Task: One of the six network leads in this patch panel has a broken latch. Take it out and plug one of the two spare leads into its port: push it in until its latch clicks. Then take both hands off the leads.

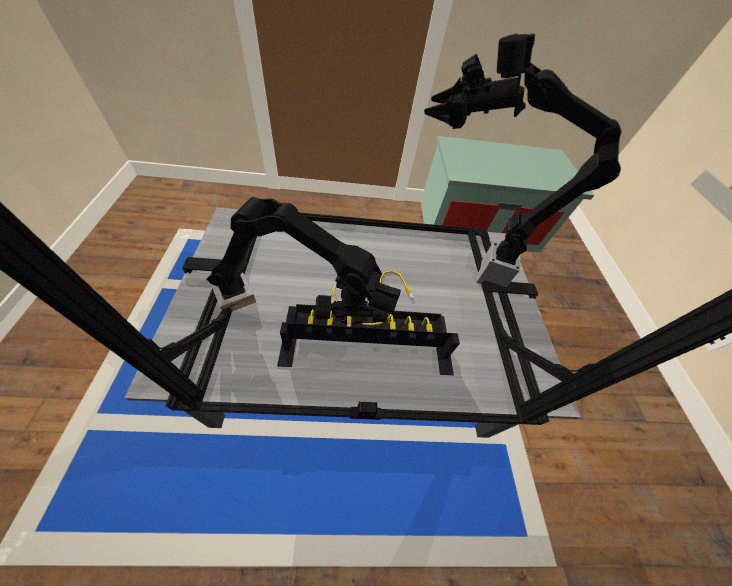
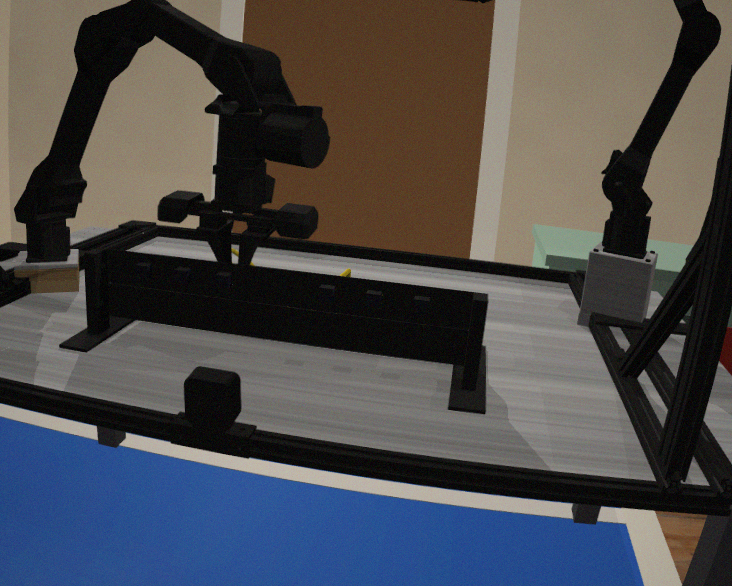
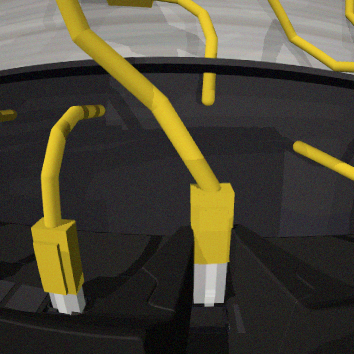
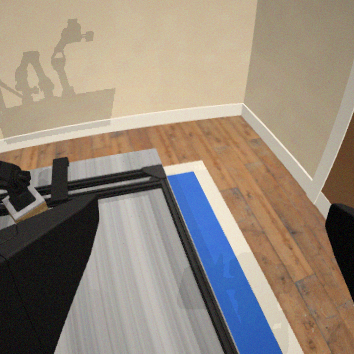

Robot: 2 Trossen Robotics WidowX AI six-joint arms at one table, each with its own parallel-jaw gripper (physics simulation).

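Places are measured from the left arm's base along level axes (x back, y left, z down), in centimetres.
Pixels of known places: left gripper, fingertip midpoint: [image 1: 348, 323] [image 3: 209, 236]; right gripper, fingertip midpoint: [image 1: 428, 105] [image 4: 219, 212]; left arm's base, origin of the base link: [image 1: 231, 288] [image 2: 47, 257] [image 4: 21, 199]; right arm's base, origin of the base link: [image 1: 506, 255] [image 2: 625, 252].
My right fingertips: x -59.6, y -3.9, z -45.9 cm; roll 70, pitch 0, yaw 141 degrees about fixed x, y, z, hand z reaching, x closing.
Observation:
For each thing: its top centre in the pictures, then the offset to it from my right fingertips. "spot": a spot on its surface instead.
- black patch panel, middle of its top: [image 2: 282, 264] [image 1: 371, 321] dz +39.4, dx +30.3, dy -29.6 cm
- neighbouring lead, middle of its top: [image 3: 54, 293] dz +40.8, dx +40.5, dy -24.1 cm
- loose yellow lead, surface spot: [image 1: 402, 279] spot: dz +49.9, dx +6.9, dy -15.6 cm
The black patch panel [image 1: 445, 338] [image 2: 317, 311] [image 3: 133, 168] stands mid-table with several yellow leads plugged in along its top. My left gripper [image 1: 350, 315] [image 2: 234, 254] [image 3: 209, 236] reaches straight down onto the panel and is shut on the yellow plug of one lead [image 3: 211, 225]. The plug stands upright at its port, with its white tip showing. A neighbouring lead [image 3: 57, 256] sits in the port to its left, with less of its tip showing. A loose yellow lead [image 1: 400, 281] lies behind the panel. My right gripper [image 1: 438, 114] is open and empty, high in the air at the back right.
A black frame [image 1: 364, 411] [image 2: 399, 465] rims the grey table, with a small black block [image 2: 213, 397] on its front rail. A green cabinet [image 1: 492, 169] stands behind the right arm's grey base [image 2: 616, 285]. Blue mats lie on the floor in front.

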